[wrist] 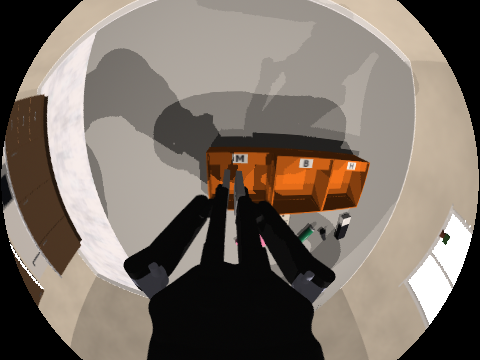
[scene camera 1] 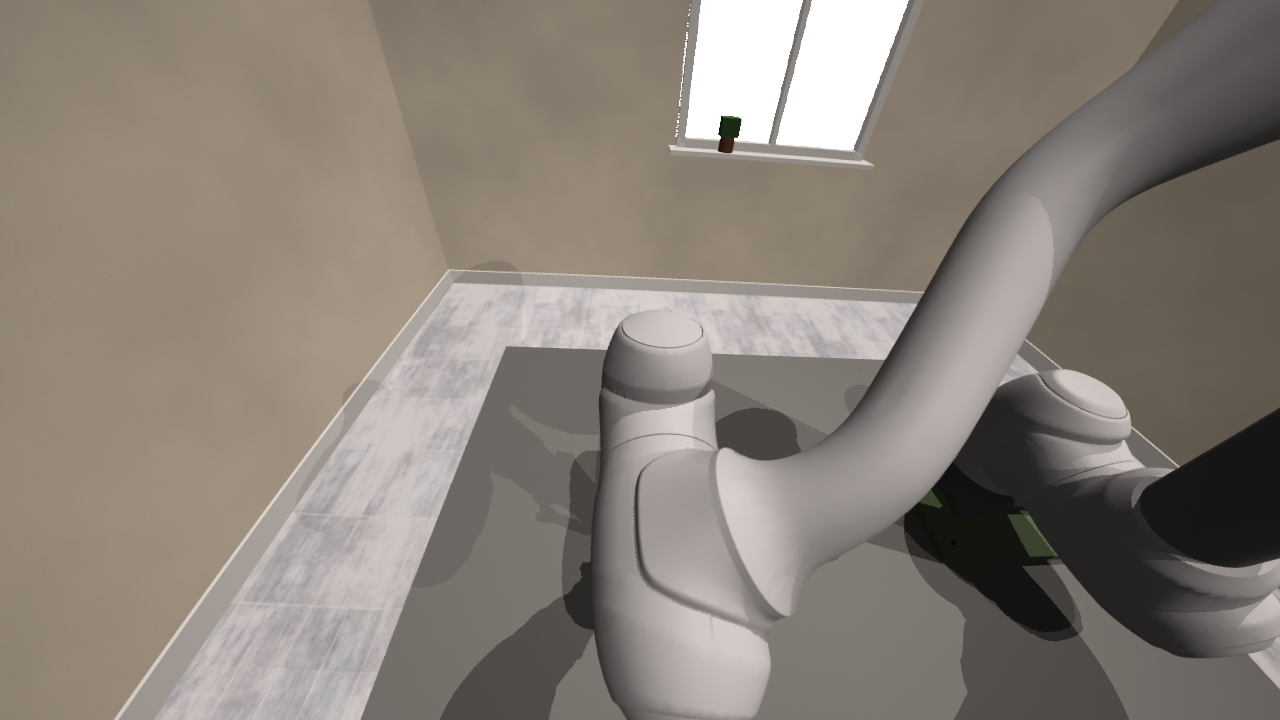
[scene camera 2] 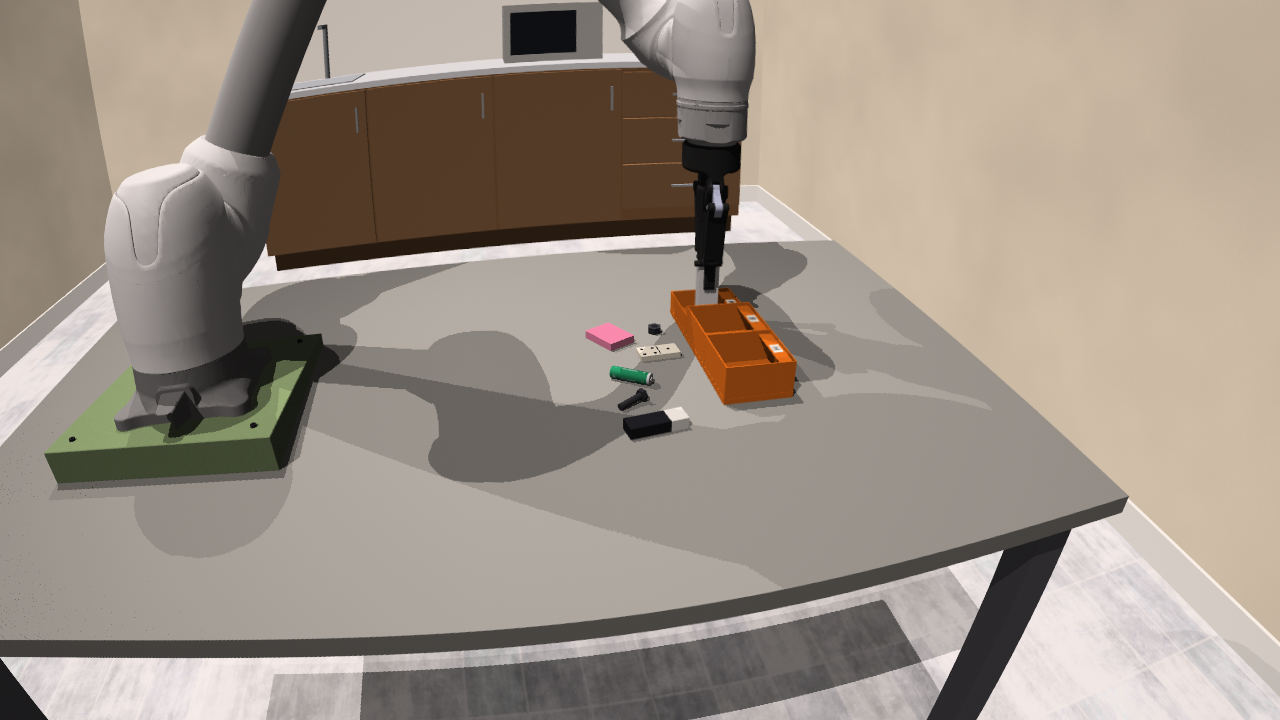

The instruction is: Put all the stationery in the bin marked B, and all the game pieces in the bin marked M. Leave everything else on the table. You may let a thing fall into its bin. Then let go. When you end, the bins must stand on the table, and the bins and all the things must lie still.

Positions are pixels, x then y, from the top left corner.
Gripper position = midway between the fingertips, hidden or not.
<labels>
gripper: wrist 232, 179; scene camera 2 706, 308
orange three-compartment bin: wrist 294, 181; scene camera 2 743, 369
</labels>
